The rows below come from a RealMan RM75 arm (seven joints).
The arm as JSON. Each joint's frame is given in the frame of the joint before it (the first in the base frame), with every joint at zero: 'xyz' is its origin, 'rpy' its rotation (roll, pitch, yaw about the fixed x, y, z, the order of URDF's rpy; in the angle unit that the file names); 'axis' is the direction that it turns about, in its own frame. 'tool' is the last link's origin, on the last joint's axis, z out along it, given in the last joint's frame.
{
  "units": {
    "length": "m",
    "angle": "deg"
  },
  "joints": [
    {
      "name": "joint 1",
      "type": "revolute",
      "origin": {
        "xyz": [
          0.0,
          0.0,
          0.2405
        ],
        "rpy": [
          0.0,
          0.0,
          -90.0
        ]
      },
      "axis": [
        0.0,
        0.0,
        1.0
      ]
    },
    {
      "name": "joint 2",
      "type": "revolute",
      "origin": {
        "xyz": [
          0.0,
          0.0,
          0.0
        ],
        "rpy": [
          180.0,
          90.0,
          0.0
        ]
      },
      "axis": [
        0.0,
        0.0,
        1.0
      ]
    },
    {
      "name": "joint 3",
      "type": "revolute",
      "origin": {
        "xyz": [
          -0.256,
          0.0,
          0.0
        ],
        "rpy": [
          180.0,
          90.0,
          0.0
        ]
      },
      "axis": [
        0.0,
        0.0,
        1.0
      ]
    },
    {
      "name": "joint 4",
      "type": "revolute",
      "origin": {
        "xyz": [
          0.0,
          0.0,
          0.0
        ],
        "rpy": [
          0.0,
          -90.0,
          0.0
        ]
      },
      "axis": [
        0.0,
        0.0,
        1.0
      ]
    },
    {
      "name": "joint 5",
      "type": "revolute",
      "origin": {
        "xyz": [
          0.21,
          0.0,
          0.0
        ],
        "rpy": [
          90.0,
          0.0,
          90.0
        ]
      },
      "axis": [
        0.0,
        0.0,
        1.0
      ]
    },
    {
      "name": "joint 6",
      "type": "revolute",
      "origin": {
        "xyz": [
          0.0,
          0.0,
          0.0
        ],
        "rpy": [
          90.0,
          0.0,
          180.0
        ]
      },
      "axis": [
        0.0,
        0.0,
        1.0
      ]
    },
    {
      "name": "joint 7",
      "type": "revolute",
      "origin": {
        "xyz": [
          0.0,
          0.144,
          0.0
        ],
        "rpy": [
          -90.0,
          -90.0,
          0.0
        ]
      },
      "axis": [
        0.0,
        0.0,
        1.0
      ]
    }
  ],
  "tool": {
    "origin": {
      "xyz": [
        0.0,
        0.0,
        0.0
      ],
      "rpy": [
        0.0,
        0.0,
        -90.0
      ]
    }
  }
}
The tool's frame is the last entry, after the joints.
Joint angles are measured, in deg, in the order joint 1, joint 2, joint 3, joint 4, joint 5, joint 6, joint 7. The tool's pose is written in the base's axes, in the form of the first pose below.
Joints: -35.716 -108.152 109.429 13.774 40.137 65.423 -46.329
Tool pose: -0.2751 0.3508 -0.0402 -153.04 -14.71 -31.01
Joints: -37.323 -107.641 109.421 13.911 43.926 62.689 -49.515
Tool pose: -0.2764 0.3584 -0.0407 -154.86 -15.46 -25.78
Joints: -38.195 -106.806 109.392 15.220 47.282 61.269 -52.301
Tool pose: -0.2748 0.3642 -0.0383 -156.44 -14.95 -22.49
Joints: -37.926 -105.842 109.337 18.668 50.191 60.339 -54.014
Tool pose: -0.2690 0.3677 -0.0352 -157.74 -12.09 -21.00
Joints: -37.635 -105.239 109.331 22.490 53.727 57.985 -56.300
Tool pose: -0.2635 0.3721 -0.0350 -158.49 -9.57 -18.20
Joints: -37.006 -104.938 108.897 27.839 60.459 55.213 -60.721
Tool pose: -0.2563 0.3742 -0.0379 -160.07 -6.74 -13.92
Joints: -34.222 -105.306 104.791 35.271 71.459 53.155 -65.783
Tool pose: -0.2524 0.3730 -0.0368 -159.98 -3.45 -9.71
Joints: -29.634 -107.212 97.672 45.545 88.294 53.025 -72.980
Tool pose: -0.2490 0.3681 -0.0322 -158.96 0.40 -3.96
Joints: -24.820 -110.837 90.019 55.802 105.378 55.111 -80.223
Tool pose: -0.2476 0.3615 -0.0247 -156.61 1.83 2.24
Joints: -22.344 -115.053 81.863 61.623 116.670 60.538 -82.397
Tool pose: -0.2476 0.3548 -0.0176 -155.81 1.61 5.33
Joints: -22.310 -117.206 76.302 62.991 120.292 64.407 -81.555
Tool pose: -0.2470 0.3535 -0.0118 -155.73 1.01 4.86
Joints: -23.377 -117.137 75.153 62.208 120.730 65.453 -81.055
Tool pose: -0.2459 0.3562 -0.0102 -156.27 1.52 4.93
